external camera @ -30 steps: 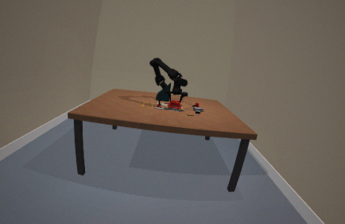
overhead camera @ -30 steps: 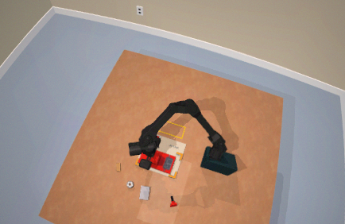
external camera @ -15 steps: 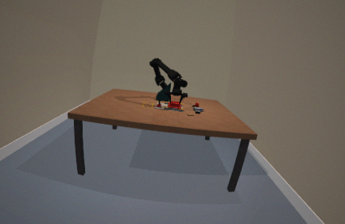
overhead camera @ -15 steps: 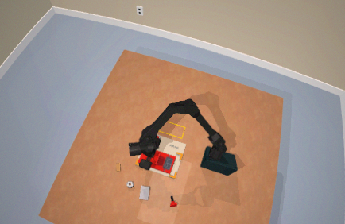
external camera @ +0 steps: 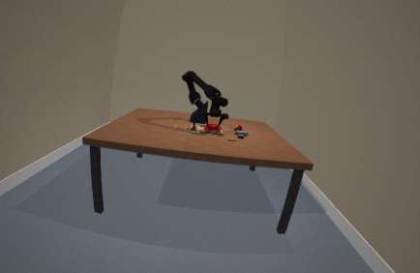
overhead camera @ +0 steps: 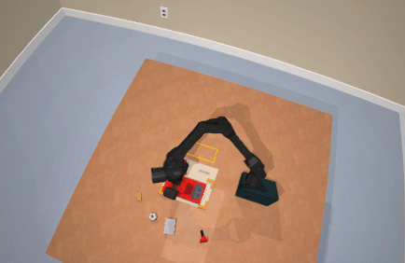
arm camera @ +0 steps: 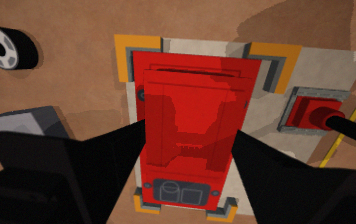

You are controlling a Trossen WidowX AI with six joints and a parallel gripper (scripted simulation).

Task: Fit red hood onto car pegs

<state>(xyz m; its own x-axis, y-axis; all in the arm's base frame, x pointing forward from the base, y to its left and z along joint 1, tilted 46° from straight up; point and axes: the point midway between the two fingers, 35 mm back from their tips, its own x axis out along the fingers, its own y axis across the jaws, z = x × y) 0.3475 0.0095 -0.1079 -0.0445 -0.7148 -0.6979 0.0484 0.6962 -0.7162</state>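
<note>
My gripper tip is 10 mm below the red hood. From my gripper tip the other things lie so: tan block 170 mm ahead, 110 mm to the left, 30 mm below.
</note>
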